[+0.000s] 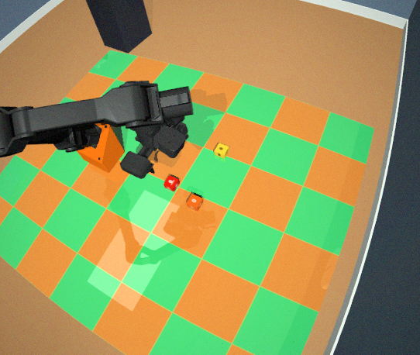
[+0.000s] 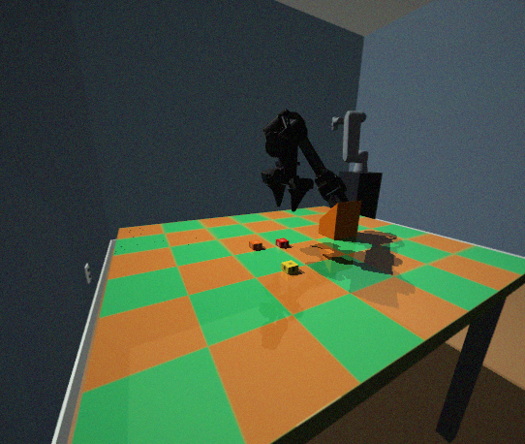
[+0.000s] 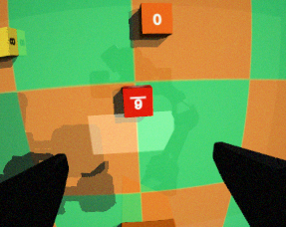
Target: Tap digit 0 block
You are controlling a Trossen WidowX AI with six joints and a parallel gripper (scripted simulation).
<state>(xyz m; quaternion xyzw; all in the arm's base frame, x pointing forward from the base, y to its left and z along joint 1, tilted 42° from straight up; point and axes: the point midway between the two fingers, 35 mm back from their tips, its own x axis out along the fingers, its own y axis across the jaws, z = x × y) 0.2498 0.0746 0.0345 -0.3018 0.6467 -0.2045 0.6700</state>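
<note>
My gripper tip is now 12 cm above the red block.
</note>
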